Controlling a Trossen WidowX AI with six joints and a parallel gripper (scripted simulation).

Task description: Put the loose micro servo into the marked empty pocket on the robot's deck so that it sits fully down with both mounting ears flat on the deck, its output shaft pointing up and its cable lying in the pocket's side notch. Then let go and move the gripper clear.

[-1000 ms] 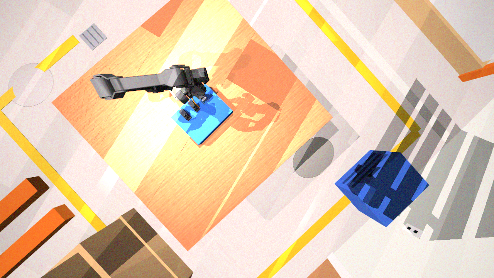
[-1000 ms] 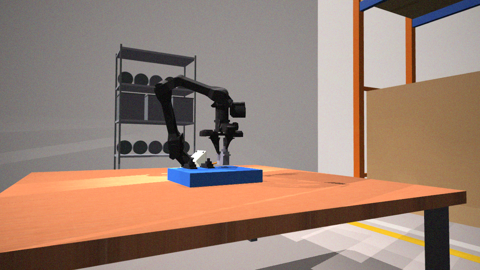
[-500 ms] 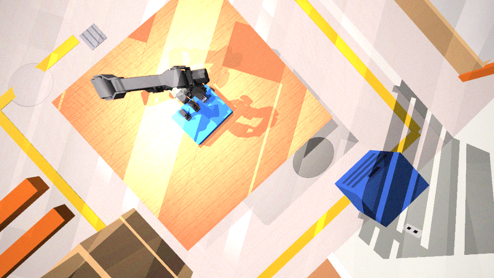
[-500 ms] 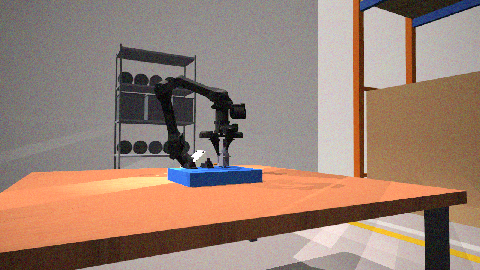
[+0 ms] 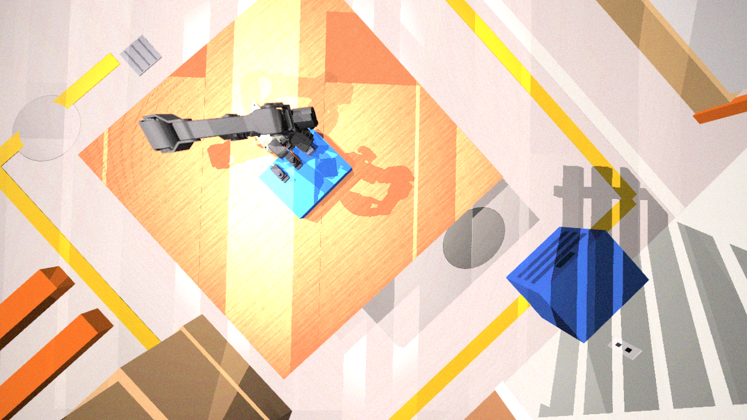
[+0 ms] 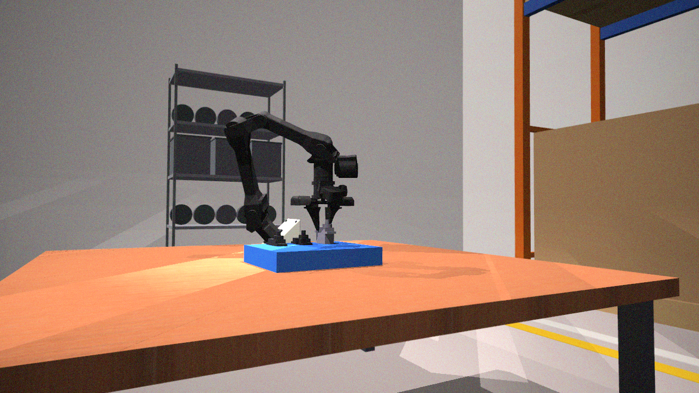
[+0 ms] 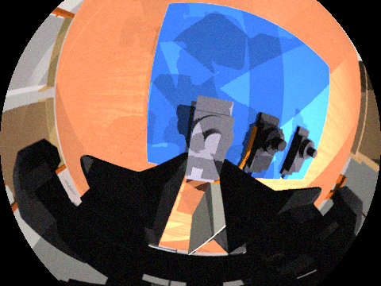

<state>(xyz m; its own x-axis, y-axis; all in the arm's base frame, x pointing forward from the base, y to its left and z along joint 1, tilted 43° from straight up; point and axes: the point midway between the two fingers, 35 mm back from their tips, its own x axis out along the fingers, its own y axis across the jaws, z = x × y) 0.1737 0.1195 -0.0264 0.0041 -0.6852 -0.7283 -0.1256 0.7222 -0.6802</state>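
Now: gripper tip 13 cm short of the blue deck, 6 cm to the left of it and 6 cm above it.
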